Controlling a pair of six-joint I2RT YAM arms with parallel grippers.
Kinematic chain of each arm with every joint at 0, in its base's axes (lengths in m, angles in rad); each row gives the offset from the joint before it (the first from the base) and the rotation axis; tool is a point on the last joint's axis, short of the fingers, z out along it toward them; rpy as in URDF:
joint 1: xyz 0 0 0.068 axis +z
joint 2: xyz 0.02 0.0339 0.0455 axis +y
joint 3: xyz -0.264 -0.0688 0 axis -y
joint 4: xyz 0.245 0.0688 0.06 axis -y
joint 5: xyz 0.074 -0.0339 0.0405 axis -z
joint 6: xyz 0.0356 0 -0.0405 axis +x
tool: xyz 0 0 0 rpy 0 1.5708 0
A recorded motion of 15 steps. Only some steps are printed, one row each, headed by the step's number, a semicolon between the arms.
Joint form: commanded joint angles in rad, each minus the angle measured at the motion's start. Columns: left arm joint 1, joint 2, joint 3, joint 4, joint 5, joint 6; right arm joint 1, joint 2, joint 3, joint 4, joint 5, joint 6.
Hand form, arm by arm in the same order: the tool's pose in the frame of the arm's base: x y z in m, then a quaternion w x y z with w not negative. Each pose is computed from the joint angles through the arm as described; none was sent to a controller.
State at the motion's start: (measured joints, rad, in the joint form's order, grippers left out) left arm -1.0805 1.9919 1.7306 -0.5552 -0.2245 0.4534; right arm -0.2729 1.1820 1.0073 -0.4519 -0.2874 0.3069
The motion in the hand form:
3: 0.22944 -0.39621 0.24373 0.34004 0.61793 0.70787 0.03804; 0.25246 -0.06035 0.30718 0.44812 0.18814 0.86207 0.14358
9: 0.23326 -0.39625 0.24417 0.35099 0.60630 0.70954 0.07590; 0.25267 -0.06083 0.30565 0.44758 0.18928 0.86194 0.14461
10: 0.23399 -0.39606 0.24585 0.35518 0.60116 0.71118 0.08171; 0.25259 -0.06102 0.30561 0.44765 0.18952 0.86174 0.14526
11: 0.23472 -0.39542 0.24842 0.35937 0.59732 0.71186 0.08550; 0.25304 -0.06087 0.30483 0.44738 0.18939 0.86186 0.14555
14: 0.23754 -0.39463 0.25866 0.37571 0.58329 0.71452 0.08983; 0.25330 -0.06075 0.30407 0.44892 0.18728 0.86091 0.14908
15: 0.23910 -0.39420 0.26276 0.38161 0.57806 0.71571 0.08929; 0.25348 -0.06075 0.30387 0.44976 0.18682 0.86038 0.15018
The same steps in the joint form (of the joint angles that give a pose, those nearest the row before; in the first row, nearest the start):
3: 0.0123 0.0558 0.0059 -0.0599 -0.0661 0.0114; -0.0031 -0.0004 -0.0163 0.0185 -0.0185 0.0045
9: 0.0136 0.0644 0.0162 -0.0568 -0.1473 0.0203; -0.0049 0.0009 -0.0213 0.0238 -0.0209 0.0063
10: 0.0141 0.0635 0.0195 -0.0556 -0.1632 0.0168; -0.0059 0.0007 -0.0217 0.0243 -0.0226 0.0068
11: 0.0154 0.0601 0.0223 -0.0547 -0.1739 0.0162; -0.0049 0.0023 -0.0237 0.0275 -0.0224 0.0074
14: 0.0200 0.0514 0.0405 -0.0493 -0.1964 0.0095; -0.0052 0.0022 -0.0285 0.0365 -0.0306 0.0079
15: 0.0231 0.0485 0.0489 -0.0476 -0.2000 0.0067; -0.0053 0.0023 -0.0301 0.0405 -0.0329 0.0087

